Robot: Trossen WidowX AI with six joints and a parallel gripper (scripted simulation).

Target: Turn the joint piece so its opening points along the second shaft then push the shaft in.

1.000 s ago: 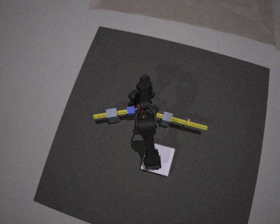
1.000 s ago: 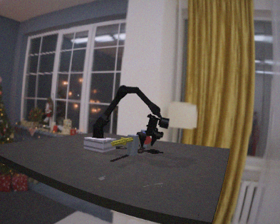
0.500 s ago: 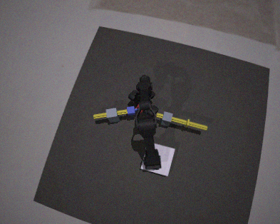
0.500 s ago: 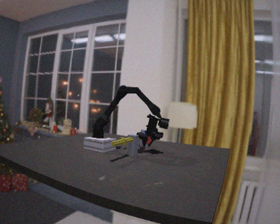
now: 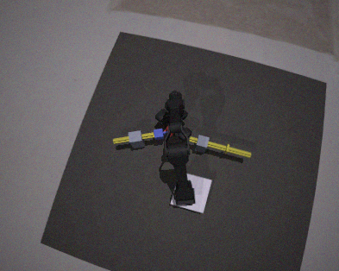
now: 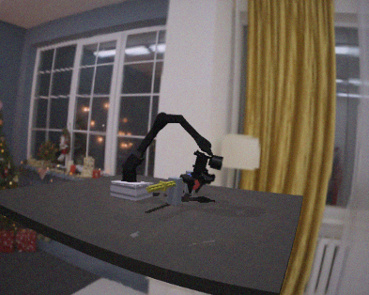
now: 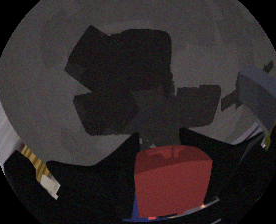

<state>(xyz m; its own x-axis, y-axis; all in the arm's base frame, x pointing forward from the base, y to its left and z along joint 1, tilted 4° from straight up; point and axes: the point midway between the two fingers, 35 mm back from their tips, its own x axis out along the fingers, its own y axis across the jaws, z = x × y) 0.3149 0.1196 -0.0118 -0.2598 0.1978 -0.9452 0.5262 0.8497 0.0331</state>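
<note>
My gripper tip is now 5 cm below the red joint piece.
</note>
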